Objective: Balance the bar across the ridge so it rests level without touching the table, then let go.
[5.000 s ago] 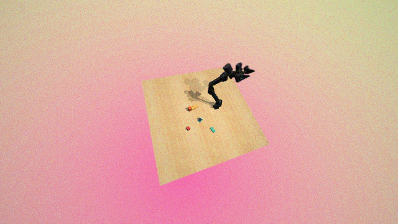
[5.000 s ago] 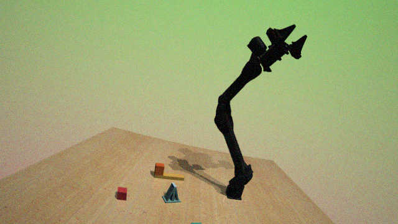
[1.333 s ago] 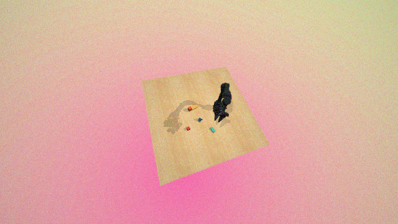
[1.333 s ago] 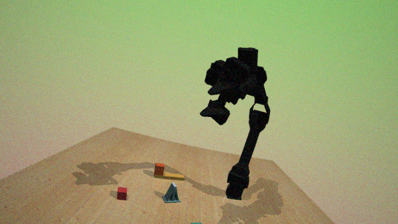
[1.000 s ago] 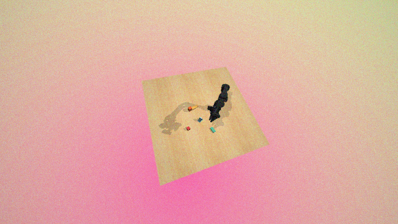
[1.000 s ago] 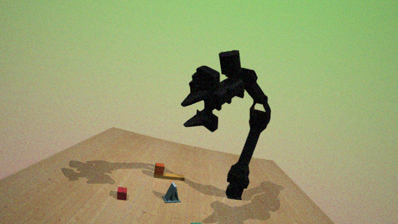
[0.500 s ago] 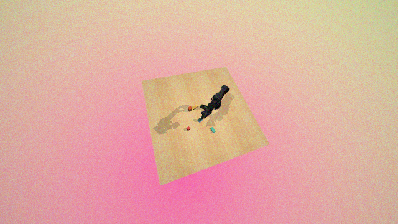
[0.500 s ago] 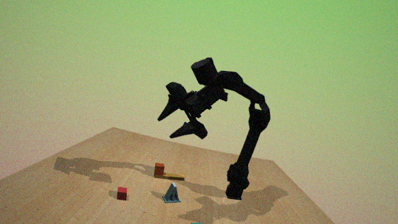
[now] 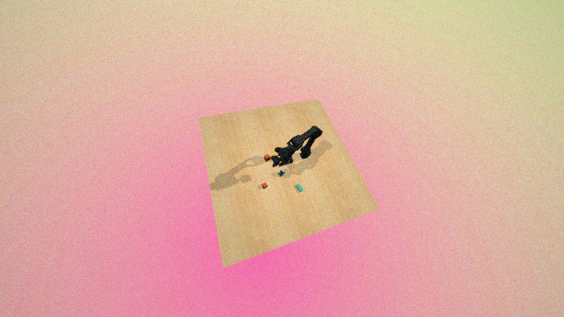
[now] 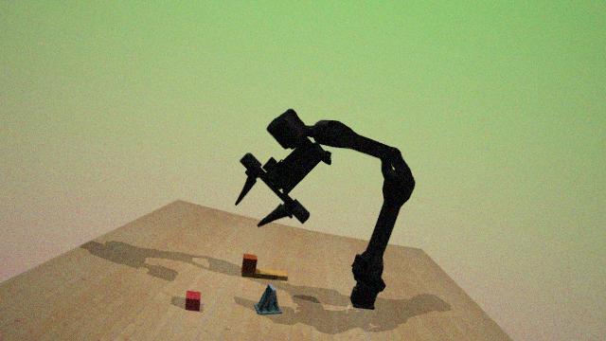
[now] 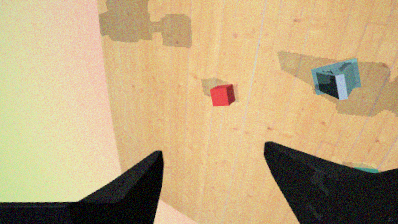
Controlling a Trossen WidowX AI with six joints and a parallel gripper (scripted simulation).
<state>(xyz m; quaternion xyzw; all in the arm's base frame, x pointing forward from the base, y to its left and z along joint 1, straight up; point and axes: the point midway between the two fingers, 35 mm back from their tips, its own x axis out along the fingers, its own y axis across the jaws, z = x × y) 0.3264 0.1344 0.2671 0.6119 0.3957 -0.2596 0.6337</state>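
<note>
Now: gripper tip 20 mm past the bar, 190 mm to the left of it and 220 mm above it. From my gripper tip the other things lie so: teal block: 190 mm behind, 140 mm to the left, 230 mm below; small red cube: 90 mm ahead, 50 mm to the left, 220 mm below.
</note>
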